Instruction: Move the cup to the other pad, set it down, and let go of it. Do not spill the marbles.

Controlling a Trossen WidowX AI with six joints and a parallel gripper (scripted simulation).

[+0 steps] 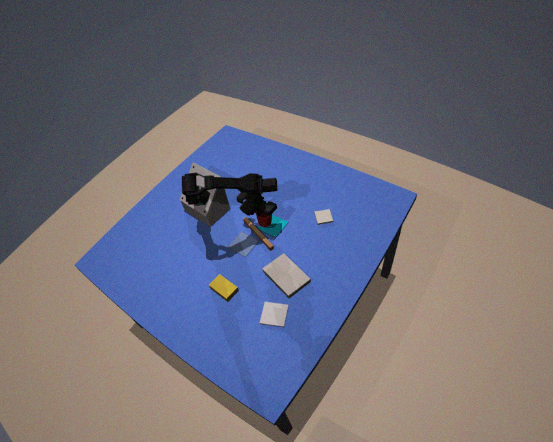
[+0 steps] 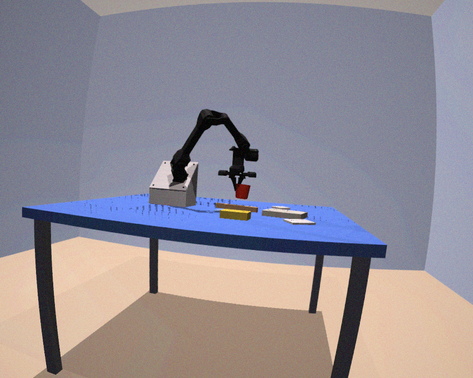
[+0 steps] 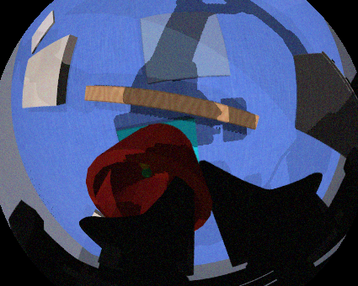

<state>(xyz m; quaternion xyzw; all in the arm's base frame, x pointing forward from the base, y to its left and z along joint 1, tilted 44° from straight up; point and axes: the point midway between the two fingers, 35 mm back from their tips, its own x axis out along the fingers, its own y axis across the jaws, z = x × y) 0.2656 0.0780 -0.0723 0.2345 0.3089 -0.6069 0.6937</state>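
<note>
Right now my gripper tip is 100 mm above the teal pad, 40 mm to the right of it and 30 mm short of it. Also, from my gripper tip: thin wooden bar 90 mm below, 40 mm to the right, 20 mm ahead; then red cup 30 mm ahead; then blue-grey pad 130 mm to the right, 100 mm below.
</note>
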